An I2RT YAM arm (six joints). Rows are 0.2 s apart.
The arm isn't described. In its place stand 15 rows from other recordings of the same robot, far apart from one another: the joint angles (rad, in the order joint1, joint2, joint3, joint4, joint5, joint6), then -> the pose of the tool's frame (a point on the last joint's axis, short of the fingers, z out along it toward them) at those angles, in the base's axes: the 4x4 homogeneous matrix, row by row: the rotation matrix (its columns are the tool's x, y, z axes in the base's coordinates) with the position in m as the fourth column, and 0 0 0 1 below.
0.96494 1.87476 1.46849 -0.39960 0.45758 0.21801 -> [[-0.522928 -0.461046 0.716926 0.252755], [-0.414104 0.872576 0.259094 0.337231], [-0.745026 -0.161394 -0.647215 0.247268], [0 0 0 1]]
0.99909 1.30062 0.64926 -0.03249 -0.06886 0.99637 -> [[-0.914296 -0.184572 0.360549 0.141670], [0.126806 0.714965 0.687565 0.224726], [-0.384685 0.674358 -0.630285 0.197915], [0 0 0 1]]
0.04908 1.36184 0.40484 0.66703 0.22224 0.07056 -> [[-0.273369 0.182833 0.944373 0.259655], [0.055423 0.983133 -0.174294 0.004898], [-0.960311 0.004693 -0.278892 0.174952], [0 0 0 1]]
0.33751 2.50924 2.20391 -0.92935 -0.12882 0.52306 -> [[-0.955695 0.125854 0.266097 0.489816], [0.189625 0.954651 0.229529 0.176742], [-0.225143 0.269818 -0.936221 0.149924], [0 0 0 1]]
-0.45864 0.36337 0.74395 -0.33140 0.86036 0.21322 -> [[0.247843 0.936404 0.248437 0.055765], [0.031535 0.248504 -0.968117 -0.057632], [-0.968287 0.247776 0.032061 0.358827], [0 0 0 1]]
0.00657 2.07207 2.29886 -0.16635 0.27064 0.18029 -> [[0.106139 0.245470 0.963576 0.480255], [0.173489 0.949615 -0.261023 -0.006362], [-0.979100 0.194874 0.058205 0.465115], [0 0 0 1]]
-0.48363 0.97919 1.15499 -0.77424 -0.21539 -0.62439 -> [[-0.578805 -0.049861 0.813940 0.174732], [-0.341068 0.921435 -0.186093 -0.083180], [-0.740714 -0.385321 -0.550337 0.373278], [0 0 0 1]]
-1.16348 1.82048 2.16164 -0.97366 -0.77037 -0.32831 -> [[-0.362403 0.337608 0.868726 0.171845], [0.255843 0.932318 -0.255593 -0.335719], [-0.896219 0.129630 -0.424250 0.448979], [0 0 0 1]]
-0.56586 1.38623 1.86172 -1.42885 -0.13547 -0.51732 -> [[-0.828290 0.063964 0.556637 0.192649], [-0.054424 0.979580 -0.193549 -0.116664], [-0.557650 -0.190609 -0.807895 0.449418], [0 0 0 1]]
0.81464 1.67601 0.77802 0.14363 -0.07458 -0.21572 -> [[-0.295728 -0.845611 0.444395 0.222519], [-0.624650 0.523141 0.579771 0.239796], [-0.722743 -0.106137 -0.682919 0.146836], [0 0 0 1]]
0.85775 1.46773 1.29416 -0.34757 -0.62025 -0.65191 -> [[0.314585 -0.948974 0.022002 0.202713], [-0.390976 -0.108417 0.913993 0.266027], [-0.864971 -0.296131 -0.405133 0.341623], [0 0 0 1]]
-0.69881 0.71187 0.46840 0.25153 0.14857 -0.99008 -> [[-0.623287 0.416377 0.661925 0.135610], [-0.556283 0.358827 -0.749528 -0.120830], [-0.549603 -0.835388 0.007971 0.286008], [0 0 0 1]]
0.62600 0.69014 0.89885 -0.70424 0.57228 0.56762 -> [[-0.382154 0.117382 0.916613 0.120770], [0.281423 0.959568 -0.005552 0.063528], [-0.880204 0.255835 -0.399736 0.341620], [0 0 0 1]]
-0.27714 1.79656 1.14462 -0.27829 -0.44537 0.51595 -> [[-0.671133 0.379834 0.636636 0.363617], [0.653809 0.708068 0.266784 -0.087490], [-0.349448 0.595286 -0.723547 0.184760], [0 0 0 1]]
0.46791 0.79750 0.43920 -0.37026 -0.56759 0.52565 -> [[-0.884474 -0.340465 0.319045 0.137462], [0.027091 0.645154 0.763572 0.090909], [-0.465802 0.684003 -0.561398 0.203441], [0 0 0 1]]
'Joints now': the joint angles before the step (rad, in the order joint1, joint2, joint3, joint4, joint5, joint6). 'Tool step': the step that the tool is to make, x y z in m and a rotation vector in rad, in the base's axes. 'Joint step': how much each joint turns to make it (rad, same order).
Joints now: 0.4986, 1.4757, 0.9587, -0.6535, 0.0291, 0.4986
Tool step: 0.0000, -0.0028, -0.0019, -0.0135, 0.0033, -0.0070
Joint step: -0.0076, 0.0002, -0.0061, -0.0029, 0.0093, -0.0046
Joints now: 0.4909, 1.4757, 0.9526, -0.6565, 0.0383, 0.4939
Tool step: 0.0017, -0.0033, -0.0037, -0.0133, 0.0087, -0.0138
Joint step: -0.0123, 0.0091, -0.0048, 0.0001, 0.0077, -0.0015
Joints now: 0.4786, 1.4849, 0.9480, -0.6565, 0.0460, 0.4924
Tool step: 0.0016, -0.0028, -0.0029, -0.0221, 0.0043, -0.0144
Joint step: -0.0092, 0.0091, -0.0016, -0.0031, 0.0184, -0.0016
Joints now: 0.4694, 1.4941, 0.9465, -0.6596, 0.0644, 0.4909
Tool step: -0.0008, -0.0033, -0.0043, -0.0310, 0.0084, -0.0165
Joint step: -0.0060, 0.0047, -0.0105, -0.0064, 0.0261, 0.0016
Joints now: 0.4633, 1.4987, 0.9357, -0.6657, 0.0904, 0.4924
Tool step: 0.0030, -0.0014, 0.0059, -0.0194, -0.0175, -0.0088
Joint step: -0.0062, -0.0018, 0.0214, -0.0155, 0.0246, -0.0061
